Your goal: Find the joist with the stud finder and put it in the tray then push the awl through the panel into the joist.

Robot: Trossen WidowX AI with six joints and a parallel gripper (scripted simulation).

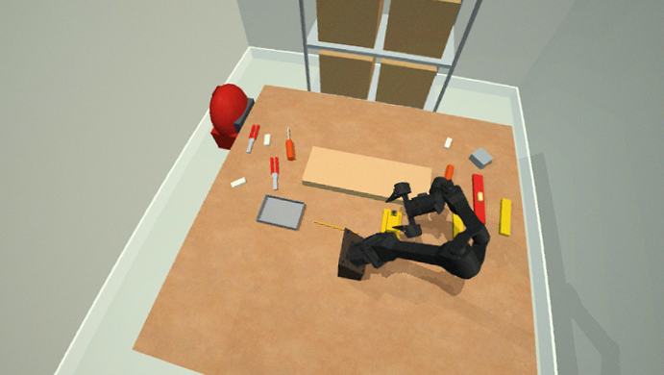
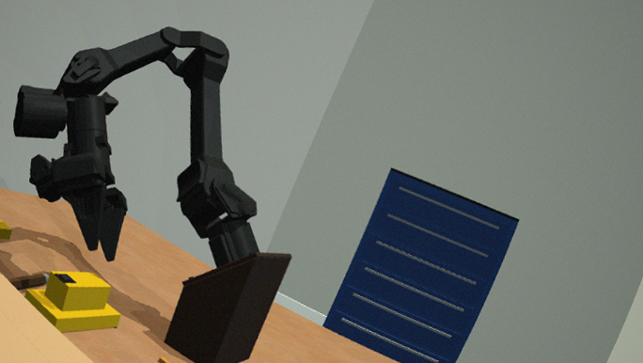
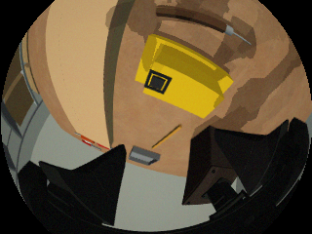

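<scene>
The yellow stud finder lies 2 cm ahead of my gripper tip, 2 cm to the right of it and 6 cm below it. The rest, counted from my gripper tip: red level: 25 cm ahead, 34 cm to the right, 9 cm below; awl: 1 cm ahead, 11 cm to the right, 9 cm below; grey tray: 10 cm behind, 40 cm to the left, 9 cm below.
</scene>
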